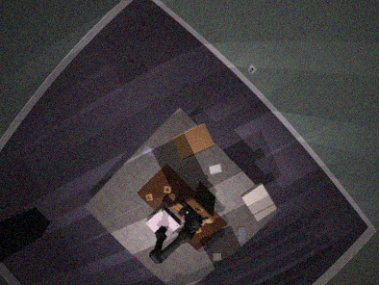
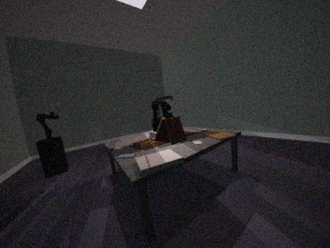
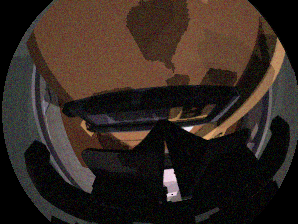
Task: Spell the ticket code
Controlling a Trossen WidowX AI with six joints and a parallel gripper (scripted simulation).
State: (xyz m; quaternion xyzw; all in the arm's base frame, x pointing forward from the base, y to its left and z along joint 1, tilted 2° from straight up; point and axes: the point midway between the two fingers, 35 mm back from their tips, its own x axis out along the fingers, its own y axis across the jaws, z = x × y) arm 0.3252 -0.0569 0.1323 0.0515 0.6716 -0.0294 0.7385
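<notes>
Now: the tan letter tile 40 mm to the right of my gripper tip and 10 mm below it. Also, from my gripper tip: small white card (370 mm ahead, 30 mm to the left, 170 mm below); then brown mat (120 mm behind, 40 mm to the left, 170 mm below); then white ticket (50 mm behind, 20 mm to the right, 80 mm below).
</notes>
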